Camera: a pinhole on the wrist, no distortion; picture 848 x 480 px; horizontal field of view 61.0 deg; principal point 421.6 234.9 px. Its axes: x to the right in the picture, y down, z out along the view. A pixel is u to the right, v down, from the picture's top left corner.
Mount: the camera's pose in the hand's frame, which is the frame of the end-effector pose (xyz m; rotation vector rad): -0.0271 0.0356 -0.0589 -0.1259 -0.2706 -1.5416
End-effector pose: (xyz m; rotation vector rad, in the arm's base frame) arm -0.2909 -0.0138 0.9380 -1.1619 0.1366 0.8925
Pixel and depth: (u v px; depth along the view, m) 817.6 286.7 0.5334
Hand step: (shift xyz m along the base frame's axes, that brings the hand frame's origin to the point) -0.1283 0.4133 0.3325
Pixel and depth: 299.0 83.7 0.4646
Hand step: -0.3841 0.2350 0.0779
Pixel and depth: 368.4 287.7 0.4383
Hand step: -0.2642 0.2991 0.0431
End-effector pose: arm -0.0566 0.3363 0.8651 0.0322 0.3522 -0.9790
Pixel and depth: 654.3 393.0 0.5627
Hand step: 0.1753 -0.1333 0.4952
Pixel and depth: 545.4 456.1 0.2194
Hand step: 0.1022 -0.0155 0.1451
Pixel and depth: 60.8 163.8 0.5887
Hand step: 0.4280 0.2977 0.3874
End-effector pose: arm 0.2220 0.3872 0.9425 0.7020 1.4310 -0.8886
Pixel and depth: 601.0 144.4 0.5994
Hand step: 0.3311 -0.4328 0.1771
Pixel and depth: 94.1 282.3 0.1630
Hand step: 0.1703 0.0114 0.0200
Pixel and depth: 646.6 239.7 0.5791
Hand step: 0.2951 -0.4537 0.0999
